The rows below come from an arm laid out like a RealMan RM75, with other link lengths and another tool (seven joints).
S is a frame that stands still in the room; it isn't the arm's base.
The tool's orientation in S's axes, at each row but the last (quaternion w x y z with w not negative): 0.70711 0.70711 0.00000 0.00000; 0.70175 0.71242 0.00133 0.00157; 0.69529 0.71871 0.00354 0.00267; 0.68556 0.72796 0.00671 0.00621; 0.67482 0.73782 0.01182 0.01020; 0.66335 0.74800 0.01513 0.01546; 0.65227 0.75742 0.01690 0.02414; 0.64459 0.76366 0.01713 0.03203
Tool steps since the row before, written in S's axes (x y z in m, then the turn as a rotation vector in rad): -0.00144 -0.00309 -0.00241 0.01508 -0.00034 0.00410; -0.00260 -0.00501 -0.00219 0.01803 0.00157 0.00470; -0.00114 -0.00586 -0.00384 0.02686 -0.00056 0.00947; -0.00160 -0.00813 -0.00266 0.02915 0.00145 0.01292; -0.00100 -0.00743 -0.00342 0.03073 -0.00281 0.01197; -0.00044 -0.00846 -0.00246 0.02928 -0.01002 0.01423; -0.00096 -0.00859 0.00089 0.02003 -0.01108 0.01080; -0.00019 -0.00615 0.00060 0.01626 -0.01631 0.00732
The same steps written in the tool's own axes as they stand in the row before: -0.00144 -0.00241 0.00309 0.01508 0.00410 0.00034; -0.00262 -0.00211 0.00503 0.01804 0.00467 -0.00157; -0.00119 -0.00365 0.00597 0.02684 0.00952 0.00048; -0.00175 -0.00217 0.00824 0.02917 0.01285 -0.00169; -0.00123 -0.00275 0.00767 0.03062 0.01229 0.00268; -0.00081 -0.00143 0.00867 0.02886 0.01539 0.00950; -0.00144 0.00216 0.00829 0.01952 0.01221 0.01052; -0.00059 0.00163 0.00593 0.01531 0.00972 0.01597
